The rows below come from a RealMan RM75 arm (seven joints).
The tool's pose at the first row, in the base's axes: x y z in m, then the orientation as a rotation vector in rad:
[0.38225, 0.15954, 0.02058, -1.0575, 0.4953, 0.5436]
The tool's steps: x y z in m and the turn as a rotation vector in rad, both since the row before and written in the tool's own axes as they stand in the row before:
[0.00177, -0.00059, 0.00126, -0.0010, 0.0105, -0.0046]
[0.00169, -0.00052, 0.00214, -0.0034, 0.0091, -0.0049]
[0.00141, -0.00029, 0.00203, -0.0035, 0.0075, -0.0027]
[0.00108, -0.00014, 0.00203, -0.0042, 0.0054, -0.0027]
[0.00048, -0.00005, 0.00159, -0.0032, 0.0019, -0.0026]
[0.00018, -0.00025, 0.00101, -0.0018, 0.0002, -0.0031]
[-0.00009, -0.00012, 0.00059, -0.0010, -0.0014, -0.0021]
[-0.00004, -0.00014, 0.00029, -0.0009, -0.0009, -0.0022]
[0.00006, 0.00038, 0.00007, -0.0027, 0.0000, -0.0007]
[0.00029, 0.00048, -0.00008, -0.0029, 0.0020, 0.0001]
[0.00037, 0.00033, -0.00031, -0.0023, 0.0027, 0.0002]
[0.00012, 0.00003, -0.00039, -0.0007, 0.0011, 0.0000]
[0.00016, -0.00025, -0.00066, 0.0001, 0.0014, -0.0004]
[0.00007, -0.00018, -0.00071, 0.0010, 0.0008, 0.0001]
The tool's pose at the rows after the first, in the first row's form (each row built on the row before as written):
[0.38413, 0.16077, 0.02039, -1.0627, 0.5018, 0.5345]
[0.38602, 0.16279, 0.02055, -1.0698, 0.5063, 0.5266]
[0.38755, 0.16475, 0.02067, -1.0760, 0.5106, 0.5214]
[0.38874, 0.16671, 0.02088, -1.0822, 0.5129, 0.5175]
[0.38936, 0.16821, 0.02122, -1.0864, 0.5124, 0.5152]
[0.38979, 0.16907, 0.02166, -1.0888, 0.5104, 0.5129]
[0.38987, 0.16955, 0.02202, -1.0898, 0.5078, 0.5121]
[0.38996, 0.16976, 0.02225, -1.0908, 0.5056, 0.5109]
[0.38978, 0.16997, 0.02198, -1.0935, 0.5046, 0.5111]
[0.38970, 0.17011, 0.02144, -1.0969, 0.5058, 0.5110]
[0.38974, 0.17000, 0.02087, -1.0999, 0.5078, 0.5104]
[0.38976, 0.16967, 0.02063, -1.1009, 0.5086, 0.5100]
[0.38995, 0.16899, 0.02047, -1.1013, 0.5096, 0.5089]
[0.39002, 0.16828, 0.02029, -1.1006, 0.5106, 0.5083]

